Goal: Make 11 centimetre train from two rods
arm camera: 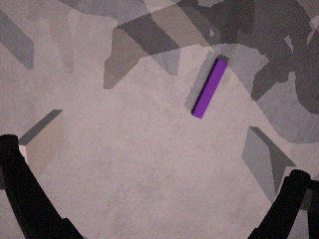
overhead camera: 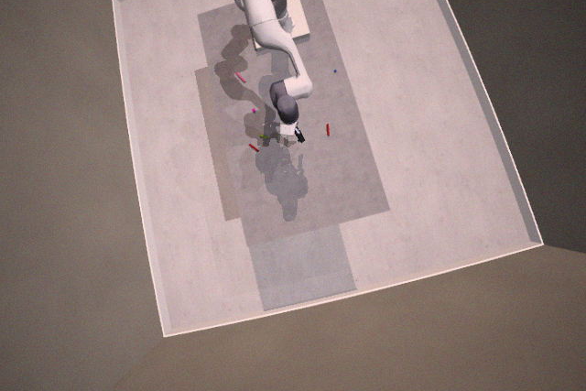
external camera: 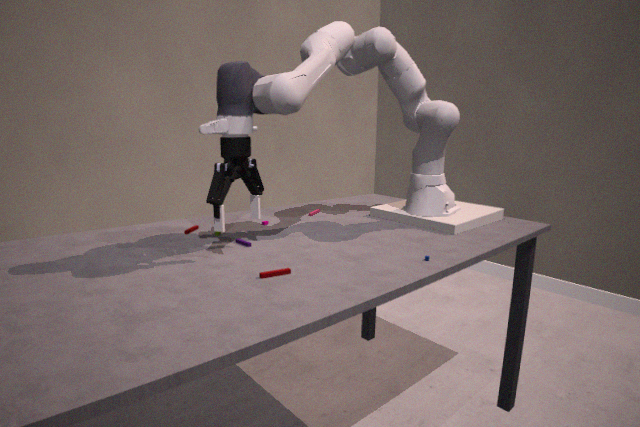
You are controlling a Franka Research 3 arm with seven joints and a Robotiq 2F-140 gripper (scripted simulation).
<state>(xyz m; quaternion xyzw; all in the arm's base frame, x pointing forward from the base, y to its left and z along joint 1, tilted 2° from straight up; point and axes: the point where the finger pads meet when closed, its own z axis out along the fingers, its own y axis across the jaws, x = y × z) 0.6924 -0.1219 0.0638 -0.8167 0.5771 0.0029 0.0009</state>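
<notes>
Now: the lime rod 40 mm behind my hand, 180 mm to the right of it and 70 mm below it. From my hand the other things lie so: red rod 40 mm ahead, 200 mm to the left, 70 mm below; then magenta rod 230 mm behind, 200 mm to the right, 70 mm below; then purple rod 40 mm behind, 40 mm to the right, 70 mm below.
</notes>
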